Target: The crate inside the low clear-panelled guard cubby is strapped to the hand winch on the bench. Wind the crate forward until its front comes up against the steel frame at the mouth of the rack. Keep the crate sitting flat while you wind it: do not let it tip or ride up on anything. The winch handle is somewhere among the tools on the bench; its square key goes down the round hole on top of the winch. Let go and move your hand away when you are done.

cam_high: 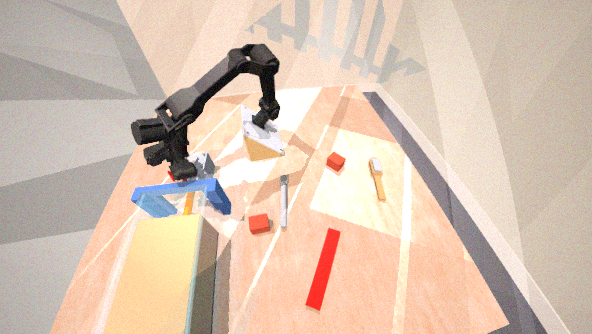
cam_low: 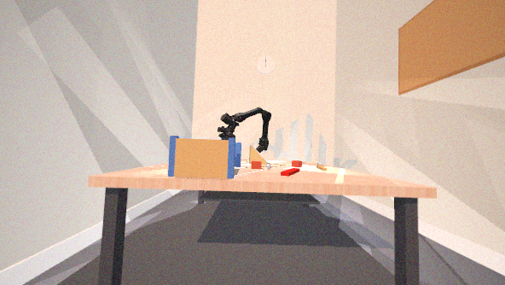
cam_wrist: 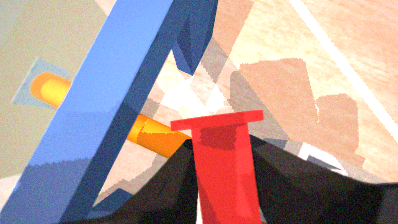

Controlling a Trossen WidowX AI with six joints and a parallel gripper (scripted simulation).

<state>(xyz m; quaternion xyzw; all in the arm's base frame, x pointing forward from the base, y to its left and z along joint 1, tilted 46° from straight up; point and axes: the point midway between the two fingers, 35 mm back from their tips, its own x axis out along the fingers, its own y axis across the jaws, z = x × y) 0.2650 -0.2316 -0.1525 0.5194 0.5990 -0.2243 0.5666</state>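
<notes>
My gripper tip is 4 cm past the grey crank arm, 3 cm above it and 2 cm to the right of it. Round my gripper tip: blue steel frame: 5 cm ahead, 3 cm below, 1 cm to the left; then grey winch: 12 cm behind, 10 cm below, 2 cm to the left; then red grip: 1 cm to the left, 1 cm behind.
</notes>
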